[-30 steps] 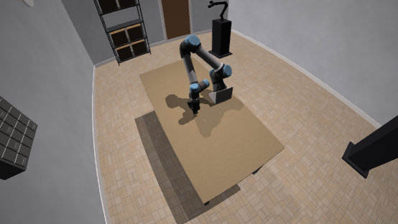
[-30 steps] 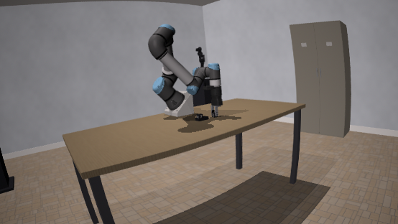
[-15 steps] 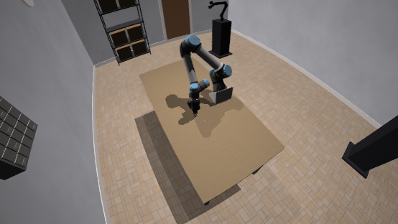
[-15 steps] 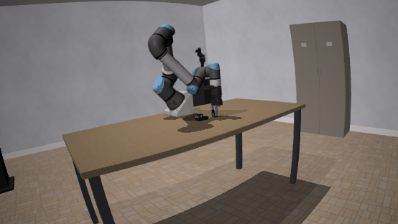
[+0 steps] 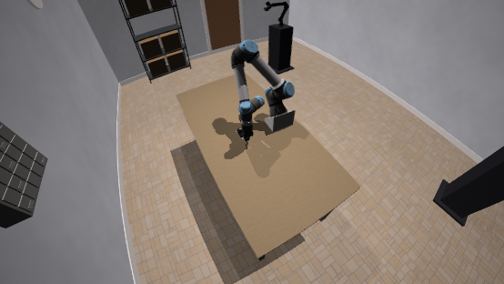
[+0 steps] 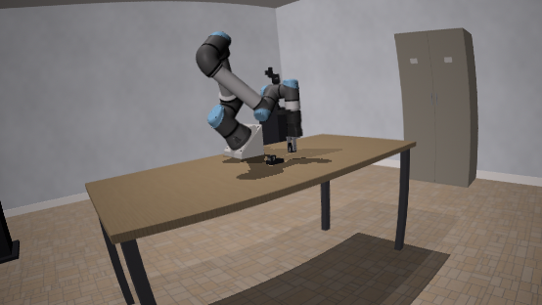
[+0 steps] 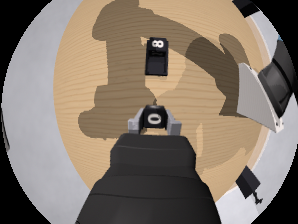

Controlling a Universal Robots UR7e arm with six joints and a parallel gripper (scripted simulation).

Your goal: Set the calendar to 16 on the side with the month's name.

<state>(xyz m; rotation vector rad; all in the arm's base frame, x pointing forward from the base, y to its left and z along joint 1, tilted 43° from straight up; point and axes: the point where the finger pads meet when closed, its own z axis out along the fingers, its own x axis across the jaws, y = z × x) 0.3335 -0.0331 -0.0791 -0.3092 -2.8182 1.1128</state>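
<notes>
The dark calendar tray is 11 cm to the right of my hand, 5 cm below it and 2 cm behind it. From my hand the other things lie so: black date cube 1 cm below.
</notes>
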